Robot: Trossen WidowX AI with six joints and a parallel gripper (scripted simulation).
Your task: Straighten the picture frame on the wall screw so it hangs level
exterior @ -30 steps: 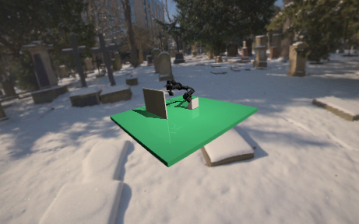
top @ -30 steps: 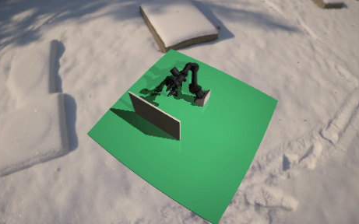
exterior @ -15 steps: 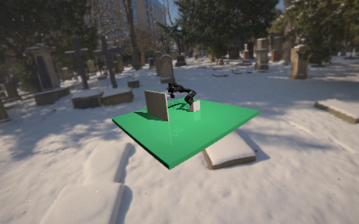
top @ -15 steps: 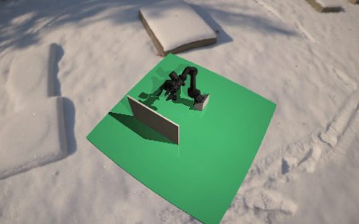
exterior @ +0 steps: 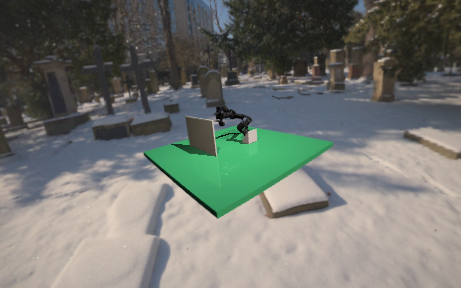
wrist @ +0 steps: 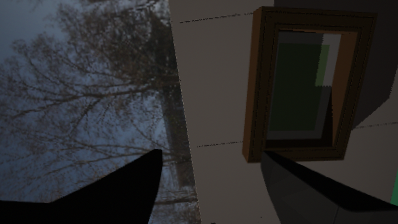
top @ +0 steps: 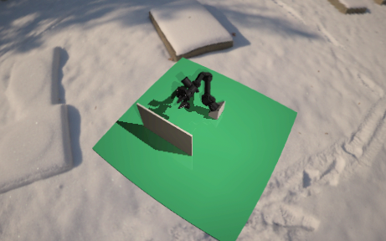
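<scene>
Now: the picture frame 140 mm ahead of my gripper tip, 110 mm below it and 10 mm to the left of it. Round my gripper tip: wall panel (150 mm ahead, 120 mm below, 10 mm to the right).
</scene>
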